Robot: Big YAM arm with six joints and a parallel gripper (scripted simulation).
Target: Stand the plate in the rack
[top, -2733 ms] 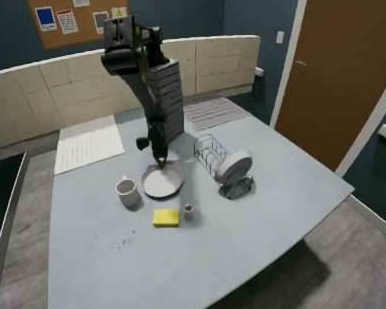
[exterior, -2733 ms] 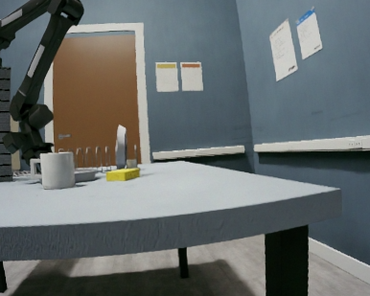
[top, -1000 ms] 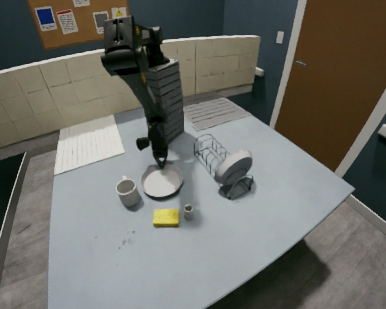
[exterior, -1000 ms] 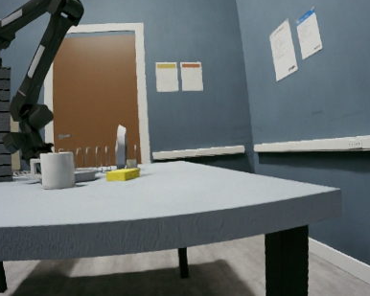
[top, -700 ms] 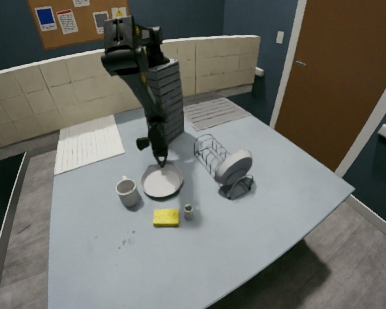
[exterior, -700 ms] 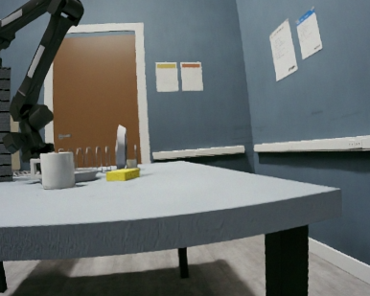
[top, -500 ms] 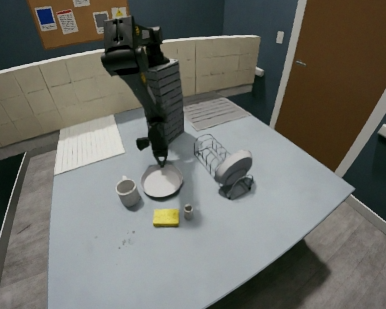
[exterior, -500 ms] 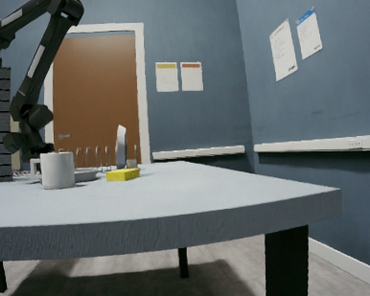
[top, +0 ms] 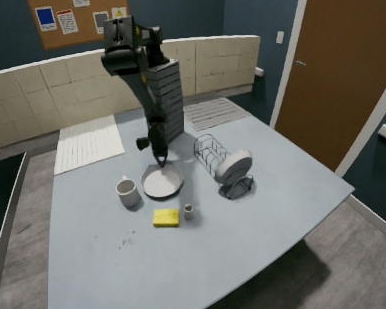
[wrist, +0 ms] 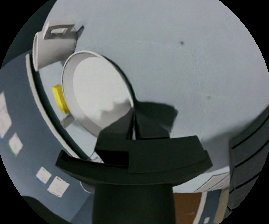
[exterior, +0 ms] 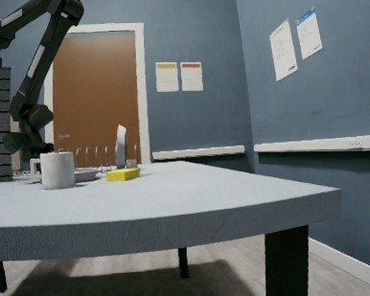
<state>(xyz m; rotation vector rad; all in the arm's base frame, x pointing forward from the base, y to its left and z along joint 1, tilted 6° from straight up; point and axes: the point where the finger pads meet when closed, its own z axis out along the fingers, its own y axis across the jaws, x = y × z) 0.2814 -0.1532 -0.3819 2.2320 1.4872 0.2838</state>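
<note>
Now: hand 80 mm short of the white plate, 40 mm to the left of it and 10 mm above it. Round my hand: white draining mat 460 mm behind, 330 mm to the right, 20 mm below; then white mug 190 mm to the right, 100 mm ahead, 20 mm above; then small white cup 280 mm ahead, 10 mm to the right, 10 mm below.
</note>
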